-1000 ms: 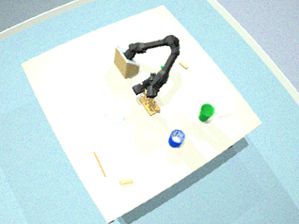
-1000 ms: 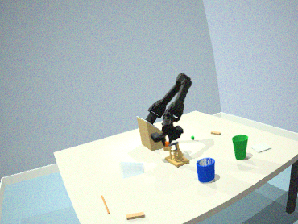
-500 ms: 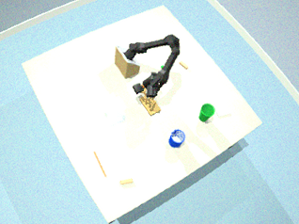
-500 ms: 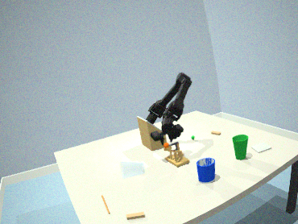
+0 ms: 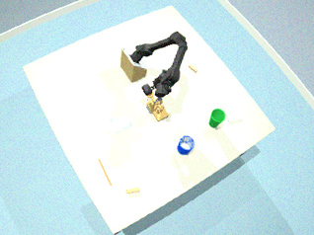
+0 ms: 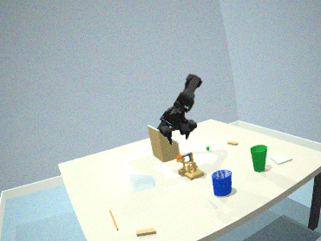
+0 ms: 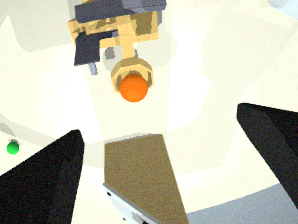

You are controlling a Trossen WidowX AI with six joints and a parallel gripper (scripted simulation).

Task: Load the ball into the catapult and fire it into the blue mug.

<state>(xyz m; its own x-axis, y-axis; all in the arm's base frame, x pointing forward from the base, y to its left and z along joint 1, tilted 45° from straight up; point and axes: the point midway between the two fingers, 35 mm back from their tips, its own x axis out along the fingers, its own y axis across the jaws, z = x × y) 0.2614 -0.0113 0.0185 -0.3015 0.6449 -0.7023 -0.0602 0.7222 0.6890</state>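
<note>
The orange ball is 10 cm below my gripper tip, 4 cm behind it and 1 cm to the left of it. Round my gripper tip: small green ball: 25 cm to the left, 16 cm behind, 15 cm below; blue mug: 37 cm ahead, 14 cm below, 3 cm to the left; wooden catapult: 11 cm below, 3 cm to the left, 3 cm ahead.
</note>
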